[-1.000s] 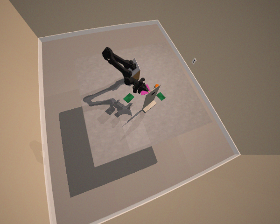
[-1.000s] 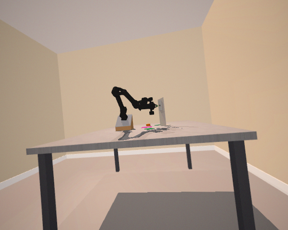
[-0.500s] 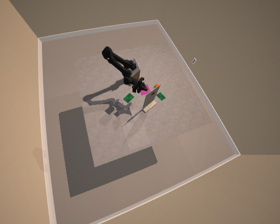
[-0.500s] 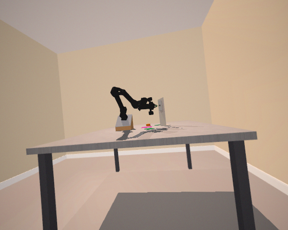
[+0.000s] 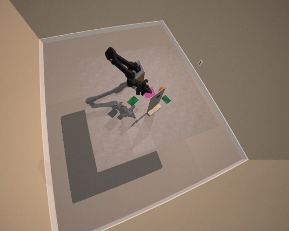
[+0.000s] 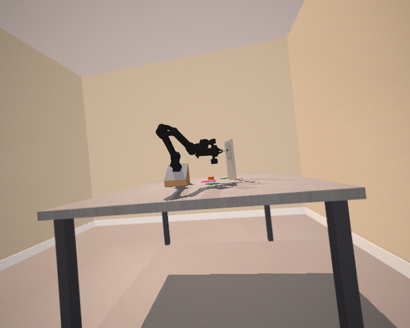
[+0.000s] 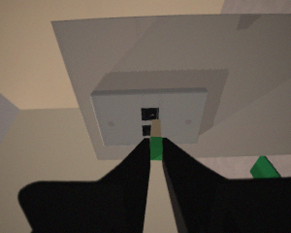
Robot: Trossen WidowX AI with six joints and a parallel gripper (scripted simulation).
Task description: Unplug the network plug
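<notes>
My gripper tip is now 140 mm past the pink square, 40 mm to the right of it and 230 mm above it. Round my gripper tip: upright panel: 50 mm ahead, 40 mm to the left, 90 mm below; network plug: 10 mm ahead; orange block: 160 mm behind, 190 mm to the left, 220 mm below.
</notes>
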